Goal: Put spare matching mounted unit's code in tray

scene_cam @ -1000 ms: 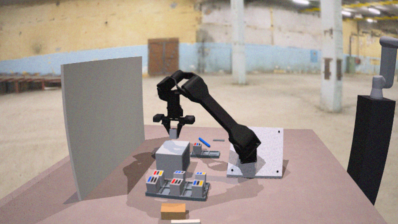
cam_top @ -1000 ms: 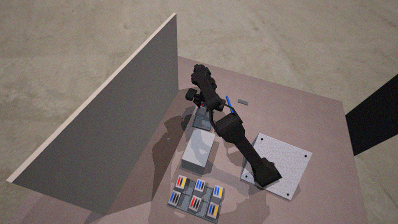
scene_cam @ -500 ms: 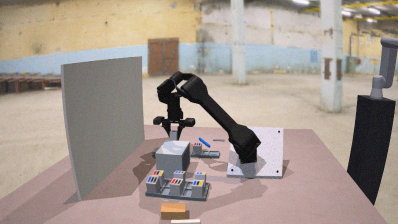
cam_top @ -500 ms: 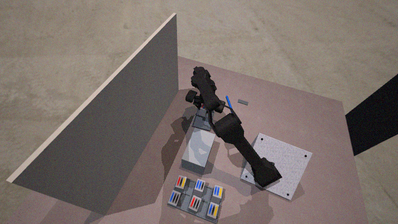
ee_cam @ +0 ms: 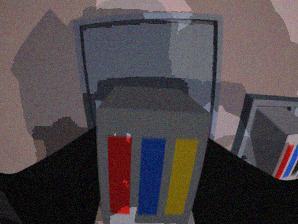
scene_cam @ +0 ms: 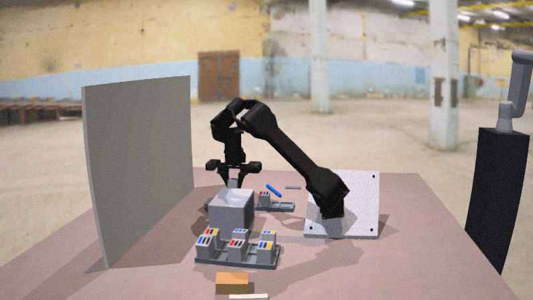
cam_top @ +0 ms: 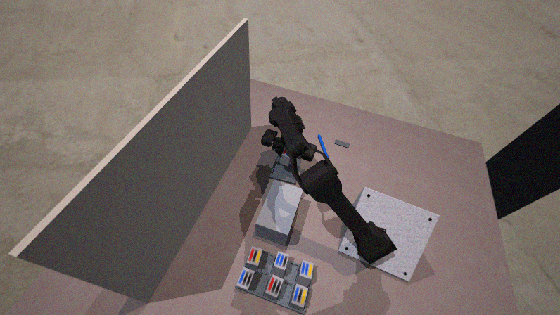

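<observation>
Right now my gripper tip is 1 cm past the grey tray and 5 cm above it. Also, from my gripper tip: grey spare block 3 cm above; grey mounted unit 3 cm behind, 22 cm to the left; small grey bar 20 cm behind, 19 cm to the right, 5 cm below.
</observation>
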